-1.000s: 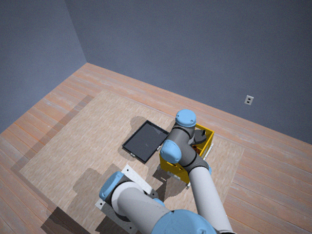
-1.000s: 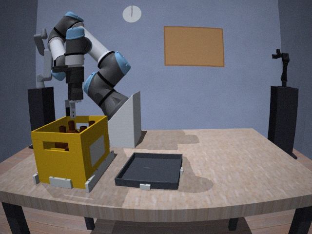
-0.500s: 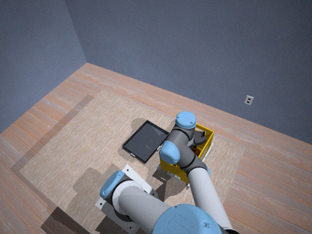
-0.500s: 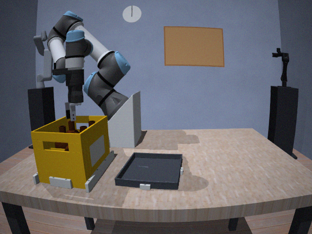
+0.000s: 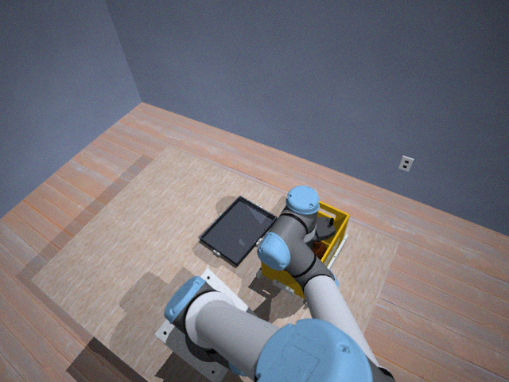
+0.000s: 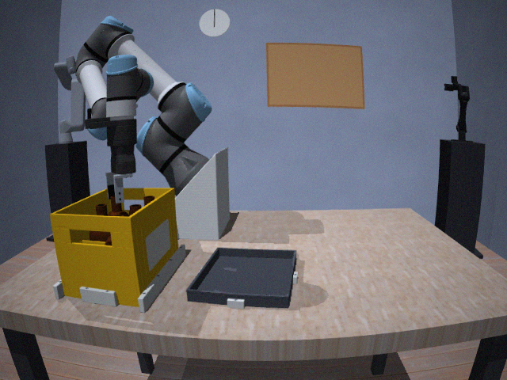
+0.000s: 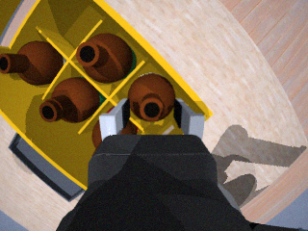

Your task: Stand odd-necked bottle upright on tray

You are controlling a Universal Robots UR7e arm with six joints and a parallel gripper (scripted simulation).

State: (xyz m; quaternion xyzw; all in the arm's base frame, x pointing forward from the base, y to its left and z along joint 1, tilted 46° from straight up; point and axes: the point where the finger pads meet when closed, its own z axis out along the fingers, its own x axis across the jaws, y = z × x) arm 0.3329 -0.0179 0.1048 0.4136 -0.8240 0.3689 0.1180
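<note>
My gripper is now 90 mm short of the yellow crate, 90 mm above it and 60 mm to the right of it. Also, from my hand: dark tray (320 mm to the left, 160 mm below, 30 mm ahead); then bottle (170 mm ahead, 110 mm to the left, 80 mm below).
</note>
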